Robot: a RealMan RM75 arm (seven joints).
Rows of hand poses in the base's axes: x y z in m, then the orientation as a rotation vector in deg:
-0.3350 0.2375 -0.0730 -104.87 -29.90 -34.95
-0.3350 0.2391 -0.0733 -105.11 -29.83 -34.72
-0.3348 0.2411 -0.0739 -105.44 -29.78 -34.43
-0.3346 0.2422 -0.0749 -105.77 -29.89 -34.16
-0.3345 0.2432 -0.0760 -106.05 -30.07 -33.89
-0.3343 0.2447 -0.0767 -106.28 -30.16 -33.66
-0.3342 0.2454 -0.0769 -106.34 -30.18 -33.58
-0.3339 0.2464 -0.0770 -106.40 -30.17 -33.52
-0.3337 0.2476 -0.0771 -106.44 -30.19 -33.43
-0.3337 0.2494 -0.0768 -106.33 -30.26 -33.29
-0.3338 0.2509 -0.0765 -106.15 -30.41 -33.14
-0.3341 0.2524 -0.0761 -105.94 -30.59 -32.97
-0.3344 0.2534 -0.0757 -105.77 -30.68 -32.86
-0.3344 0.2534 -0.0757 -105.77 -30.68 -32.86
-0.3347 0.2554 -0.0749 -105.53 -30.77 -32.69
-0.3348 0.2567 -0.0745 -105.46 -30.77 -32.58
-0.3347 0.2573 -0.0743 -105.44 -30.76 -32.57
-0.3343 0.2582 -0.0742 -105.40 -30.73 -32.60
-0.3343 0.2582 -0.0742 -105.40 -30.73 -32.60
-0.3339 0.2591 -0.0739 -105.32 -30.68 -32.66
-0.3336 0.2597 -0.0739 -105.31 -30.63 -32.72
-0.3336 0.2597 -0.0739 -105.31 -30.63 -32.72
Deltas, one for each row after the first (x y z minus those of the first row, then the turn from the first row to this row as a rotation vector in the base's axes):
0.0000 0.0016 -0.0003 -0.20 0.21 -0.01
0.0002 0.0036 -0.0009 -0.50 0.47 0.00
0.0004 0.0047 -0.0019 -0.85 0.63 0.09
0.0005 0.0057 -0.0030 -1.17 0.75 0.24
0.0007 0.0072 -0.0037 -1.42 0.88 0.33
0.0008 0.0079 -0.0039 -1.49 0.93 0.36
0.0011 0.0089 -0.0040 -1.54 0.98 0.37
0.0013 0.0101 -0.0041 -1.59 1.04 0.41
0.0013 0.0119 -0.0038 -1.52 1.09 0.56
0.0012 0.0134 -0.0035 -1.41 1.10 0.79
0.0009 0.0149 -0.0031 -1.29 1.12 1.05
0.0006 0.0159 -0.0027 -1.17 1.13 1.22
0.0006 0.0159 -0.0027 -1.17 1.13 1.22
0.0003 0.0179 -0.0019 -0.99 1.19 1.44
0.0002 0.0192 -0.0015 -0.93 1.26 1.52
0.0003 0.0198 -0.0013 -0.91 1.27 1.53
0.0007 0.0207 -0.0012 -0.86 1.26 1.51
0.0007 0.0207 -0.0012 -0.86 1.26 1.51
0.0011 0.0216 -0.0009 -0.77 1.24 1.47
0.0014 0.0222 -0.0009 -0.74 1.22 1.42
0.0014 0.0222 -0.0009 -0.74 1.22 1.42

